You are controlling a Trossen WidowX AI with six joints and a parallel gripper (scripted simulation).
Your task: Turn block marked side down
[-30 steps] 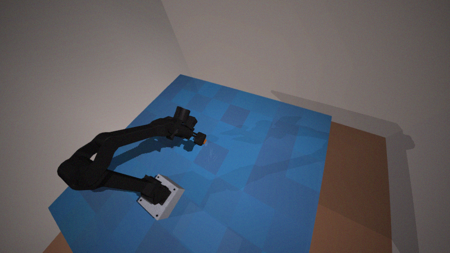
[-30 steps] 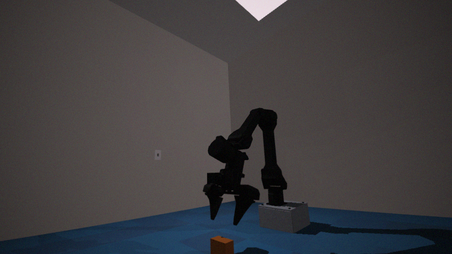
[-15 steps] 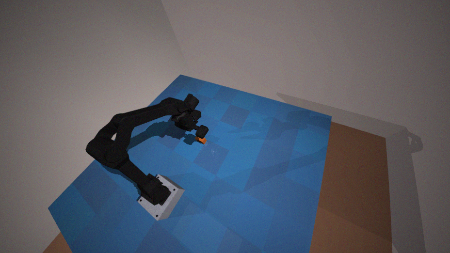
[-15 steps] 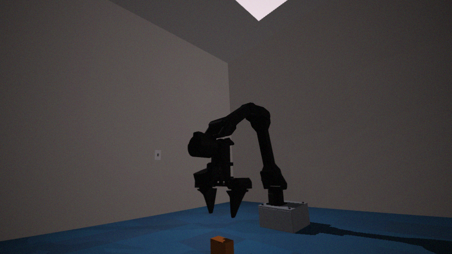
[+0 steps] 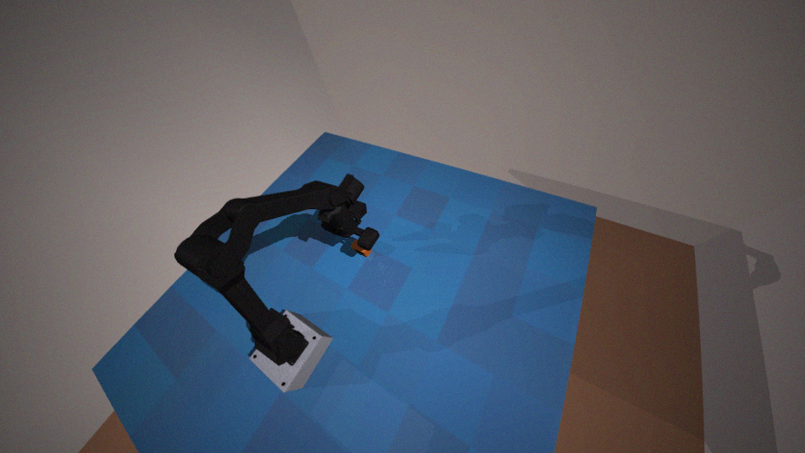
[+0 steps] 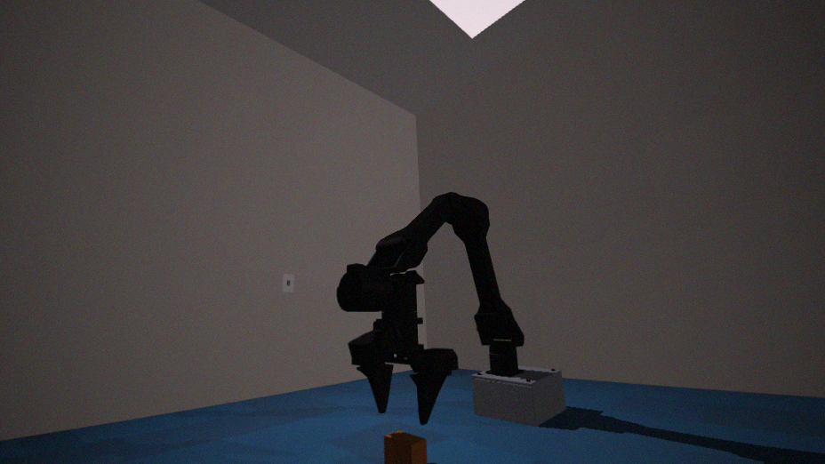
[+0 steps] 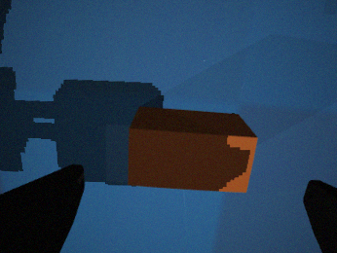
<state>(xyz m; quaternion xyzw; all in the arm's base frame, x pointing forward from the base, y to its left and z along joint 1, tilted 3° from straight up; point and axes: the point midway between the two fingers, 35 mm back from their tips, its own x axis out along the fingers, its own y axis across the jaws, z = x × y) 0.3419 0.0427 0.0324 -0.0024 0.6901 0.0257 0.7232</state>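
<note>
Now: gripper tip 1 cm past the orange block and 5 cm above it.
</note>
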